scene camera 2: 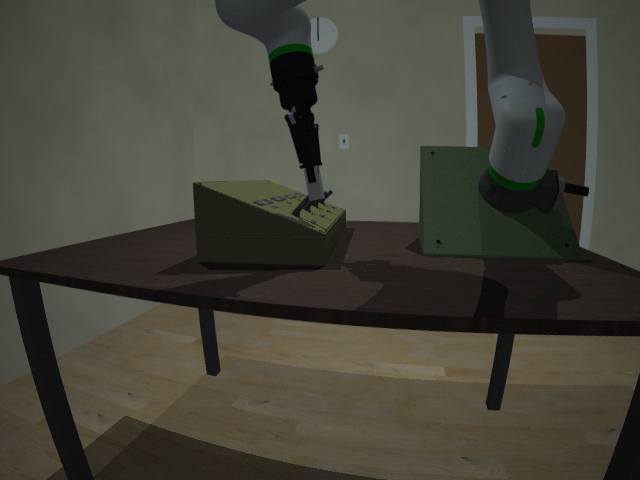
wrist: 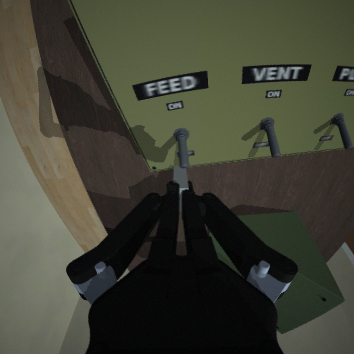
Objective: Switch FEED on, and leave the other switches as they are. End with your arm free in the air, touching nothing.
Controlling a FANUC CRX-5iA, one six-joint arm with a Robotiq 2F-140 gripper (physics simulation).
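Frame: origin at the arm's base, x up, y back, z right, level; metres.
Where they show: gripper, fingertip midpoint: (scene camera 2: 317, 199) (wrist: 179, 175); arm's base, link origin: (scene camera 2: 508, 189).
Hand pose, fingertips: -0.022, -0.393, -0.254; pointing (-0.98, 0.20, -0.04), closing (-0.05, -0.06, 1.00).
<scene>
Each offset is from my fingertips to the top centre of the thing, as dx, dy, dz. "spot": to the spot under its first point. Level surfaces: height alone.
The FEED switch @(spot: -0.005, -0.035, +0.003) (wrist: 183, 150) is a grey lever below its ON label in the wrist view. It slants down over its lower label, towards the panel's near edge. The VENT switch @(spot: -0.007, -0.065, +0.116) (wrist: 272, 137) and a third switch @(spot: -0.009, -0.091, +0.230) (wrist: 343, 131), its name cut off, slant the same way. They stand on the sloped olive console (scene camera 2: 258, 237) (wrist: 225, 35). My gripper (scene camera 2: 316, 198) (wrist: 179, 175) is shut and empty. Its fingertips are right at the free end of the FEED lever; whether they touch it I cannot tell. In the scene view the fingers partly hide the switches.
The console stands on the dark table @(dx -0.119) (scene camera 2: 403, 304) (wrist: 315, 180). A green sloped box (scene camera 2: 449, 206) (wrist: 305, 250) stands to the right in the scene view, with a lower part of a white arm (scene camera 2: 522, 129) in front of it. Square displays @(spot: -0.005, -0.112, -0.023) (scene camera 2: 262, 202) lie higher on the console.
</scene>
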